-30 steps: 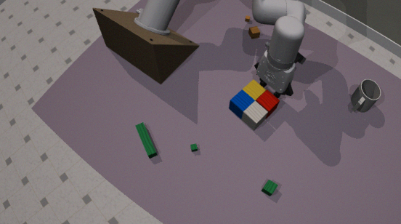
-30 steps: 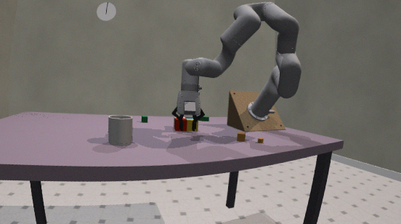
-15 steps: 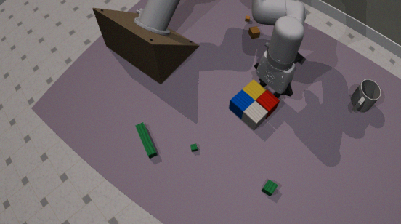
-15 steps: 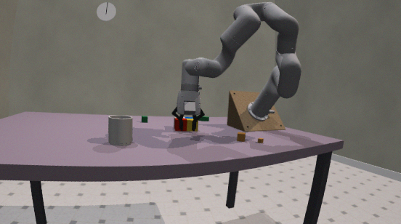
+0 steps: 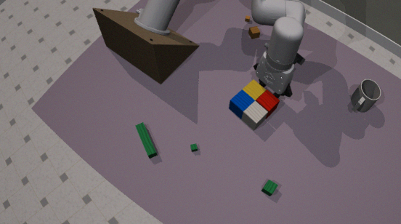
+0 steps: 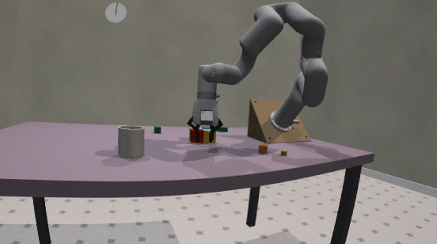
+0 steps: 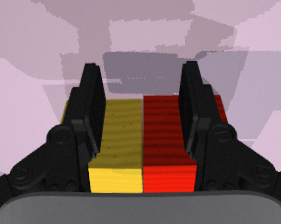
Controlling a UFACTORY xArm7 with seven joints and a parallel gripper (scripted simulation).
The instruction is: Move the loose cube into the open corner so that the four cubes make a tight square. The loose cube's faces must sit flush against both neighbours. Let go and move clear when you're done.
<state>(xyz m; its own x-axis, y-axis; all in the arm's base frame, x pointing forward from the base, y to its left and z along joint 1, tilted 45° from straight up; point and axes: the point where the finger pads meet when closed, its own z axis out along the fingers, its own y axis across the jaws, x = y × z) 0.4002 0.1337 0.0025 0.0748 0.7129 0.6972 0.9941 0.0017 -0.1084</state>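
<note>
Now: the red cube 5 cm to the right of my hand and 2 cm ahead of it. Round my hand: green bar 36 cm to the right, 16 cm behind, 1 cm below; then white cube 10 cm to the right, 2 cm ahead.
</note>
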